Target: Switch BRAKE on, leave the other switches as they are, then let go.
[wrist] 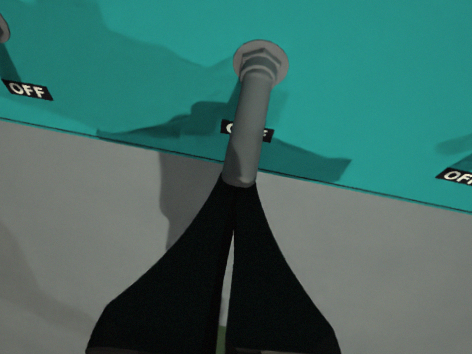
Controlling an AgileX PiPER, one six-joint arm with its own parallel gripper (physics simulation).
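A grey toggle lever (250, 120) sticks out of a round nut base on the teal panel (380, 90), in the upper middle of the wrist view. It points down across its OFF label (268, 135), partly covering it. No BRAKE name shows, so I cannot tell from this view which switch it is. My black gripper (236, 190) is shut, its two fingertips together right at the lever's rounded lower end. The lever's end overlaps the tips, and nothing shows held between them. Whether they press on the lever is hard to tell.
Another switch base (3, 29) is cut off at the left edge, above an OFF label (27, 90). A further OFF label (456, 176) is at the right edge. The panel's lower edge slants across the view above a grey surface (375, 260).
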